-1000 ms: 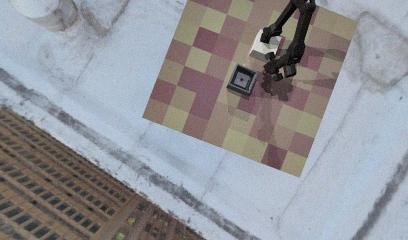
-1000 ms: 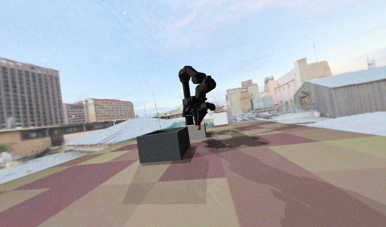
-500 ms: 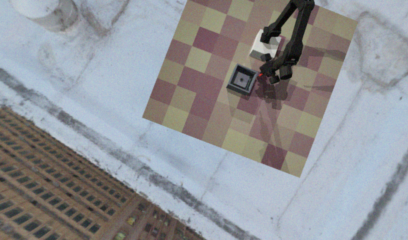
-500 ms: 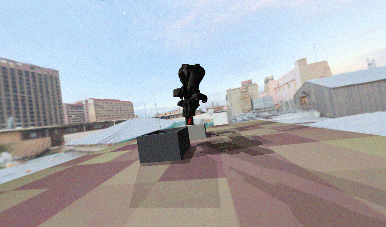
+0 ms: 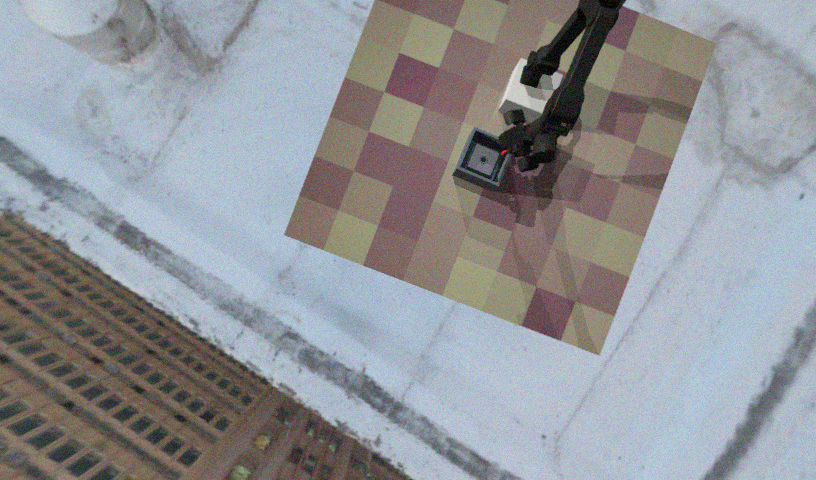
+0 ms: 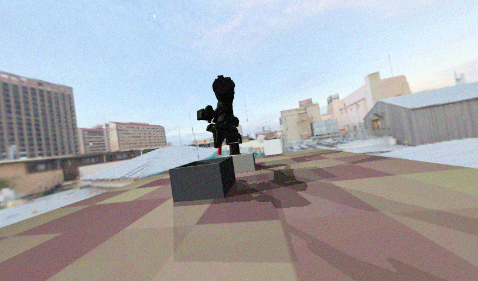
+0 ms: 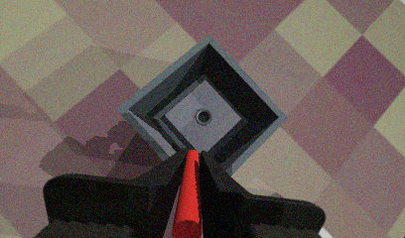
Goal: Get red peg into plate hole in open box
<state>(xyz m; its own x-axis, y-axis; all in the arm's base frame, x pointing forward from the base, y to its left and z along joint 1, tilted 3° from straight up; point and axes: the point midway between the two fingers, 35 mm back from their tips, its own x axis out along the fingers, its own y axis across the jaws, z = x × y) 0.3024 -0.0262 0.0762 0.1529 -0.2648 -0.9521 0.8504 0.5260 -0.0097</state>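
Right now the red peg is 10 mm behind my gripper tip, 10 mm to the left of it and 10 mm above it. Round my gripper tip: dark grey box: 20 mm ahead, 40 mm to the right, 110 mm below.
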